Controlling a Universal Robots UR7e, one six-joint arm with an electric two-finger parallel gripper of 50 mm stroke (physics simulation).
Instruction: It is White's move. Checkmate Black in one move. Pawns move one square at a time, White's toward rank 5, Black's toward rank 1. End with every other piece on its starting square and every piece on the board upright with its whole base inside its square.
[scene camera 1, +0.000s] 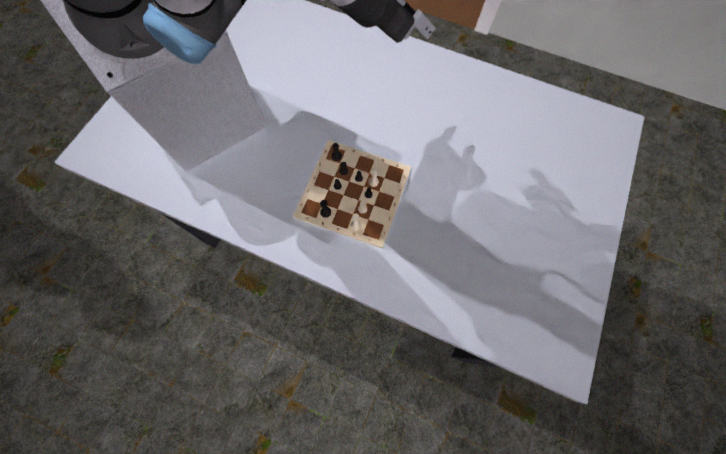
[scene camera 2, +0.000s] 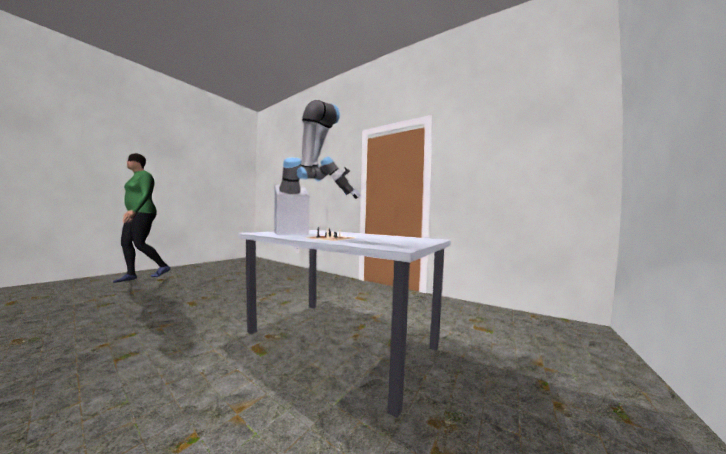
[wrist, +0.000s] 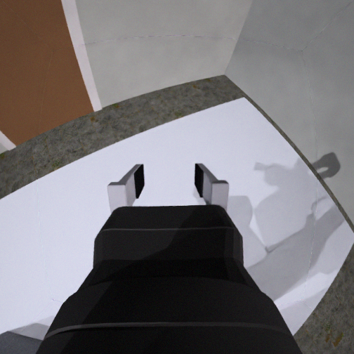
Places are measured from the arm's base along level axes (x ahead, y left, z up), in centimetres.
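Where they show: gripper, fingertip midpoint: (scene camera 1: 420, 24) (scene camera 2: 358, 197); arm's base at its link origin: (scene camera 1: 124, 12) (scene camera 2: 289, 190).
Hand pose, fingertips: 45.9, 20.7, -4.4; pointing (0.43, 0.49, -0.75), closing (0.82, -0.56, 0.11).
Note:
Each offset is from my fingertips to the top centre of the thing, as dx, dy, dz. Level surfaces: height alone.
The small chessboard {-4.3, -24.2, -26.5} (scene camera 1: 394, 172) (scene camera 2: 333, 238) lies on the white table. In scene camera 1, a tall black piece {-11.6, -16.9, -21.2} (scene camera 1: 335, 152) is at its top left corner and another black piece {-8.4, -31.6, -20.2} (scene camera 1: 324, 208) is near the lower left. Smaller black pieces {-8.4, -20.2, -23.2} (scene camera 1: 343, 168) {-4.3, -20.7, -23.4} (scene camera 1: 358, 176) {-8.3, -24.4, -23.4} (scene camera 1: 337, 184) {-0.7, -23.9, -23.4} (scene camera 1: 368, 192) stand between. White pieces {-0.7, -20.3, -21.2} (scene camera 1: 374, 179) {-0.7, -27.9, -23.2} (scene camera 1: 363, 206) {-0.8, -32.2, -20.2} (scene camera 1: 356, 223) stand toward the right and the lower edge. The pieces look upright; their exact types are too small to tell. My gripper (scene camera 2: 355, 196) (wrist: 169, 173) is open and empty, high above the table and away from the board.
The white table {dz -27.1} (scene camera 1: 535, 139) (scene camera 2: 374, 246) (wrist: 65, 220) carries the grey pedestal (scene camera 1: 198, 107) (scene camera 2: 291, 214) under the arm, left of the board. A person in green (scene camera 2: 140, 192) is on the floor at the left. A brown door (scene camera 2: 393, 203) (wrist: 40, 60) is in the wall behind.

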